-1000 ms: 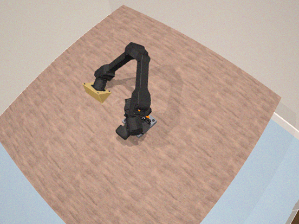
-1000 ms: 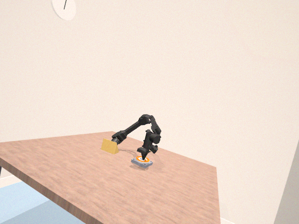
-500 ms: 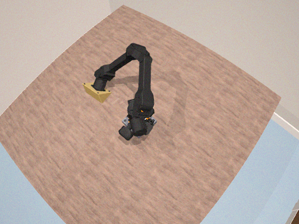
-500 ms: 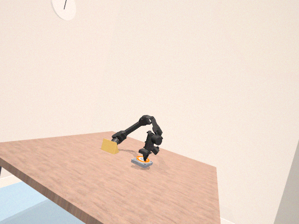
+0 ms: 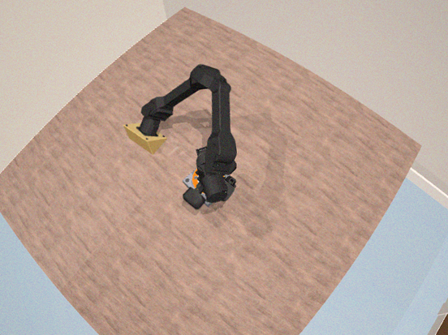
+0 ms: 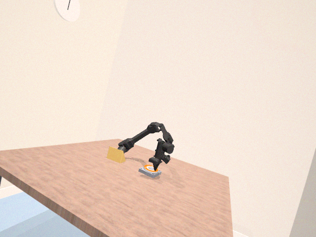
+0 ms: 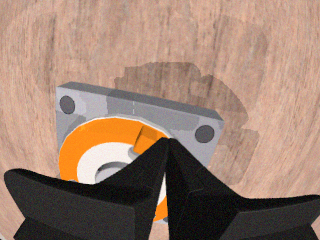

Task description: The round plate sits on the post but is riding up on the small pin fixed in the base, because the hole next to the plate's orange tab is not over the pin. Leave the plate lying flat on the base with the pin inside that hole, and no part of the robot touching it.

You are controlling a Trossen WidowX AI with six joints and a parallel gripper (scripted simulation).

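Right now my gripper tip is 2 cm to the right of the round plate and 2 cm past it. The rest, counted from my gripper tip: square grey base: 5 cm behind, 2 cm to the left, 2 cm below.
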